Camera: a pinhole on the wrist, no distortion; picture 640 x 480 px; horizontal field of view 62.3 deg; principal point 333.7 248.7 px. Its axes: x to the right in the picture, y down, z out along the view. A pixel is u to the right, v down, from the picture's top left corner.
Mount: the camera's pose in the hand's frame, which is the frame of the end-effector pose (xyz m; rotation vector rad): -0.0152 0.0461 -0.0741 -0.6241 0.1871 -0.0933
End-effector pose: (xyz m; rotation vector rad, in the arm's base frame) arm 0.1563 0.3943 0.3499 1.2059 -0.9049 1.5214
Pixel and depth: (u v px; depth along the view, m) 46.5 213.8 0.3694
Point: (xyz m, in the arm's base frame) -0.0246 0.0454 0.2816
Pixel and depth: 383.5 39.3 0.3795
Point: 0.1008 0.0883 0.5142
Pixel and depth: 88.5 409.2 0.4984
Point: -0.2356 -0.0161 0.2866
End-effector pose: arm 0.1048 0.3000 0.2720 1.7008 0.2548 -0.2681
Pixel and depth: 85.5 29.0 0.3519
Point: 0.0393 -0.0361 0.4058
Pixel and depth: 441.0 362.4 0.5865
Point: 0.4556 -0.0614 0.5946
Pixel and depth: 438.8 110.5 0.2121
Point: 0.2018 0.1645 0.3426
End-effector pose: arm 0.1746 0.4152 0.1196 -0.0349 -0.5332 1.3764
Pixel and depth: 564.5 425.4 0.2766
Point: -0.0789 0.6011 0.1537
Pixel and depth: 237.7 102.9 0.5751
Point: -0.2535 0.3268 0.4649
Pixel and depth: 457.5 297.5 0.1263
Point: 0.0589 0.4742 0.1059
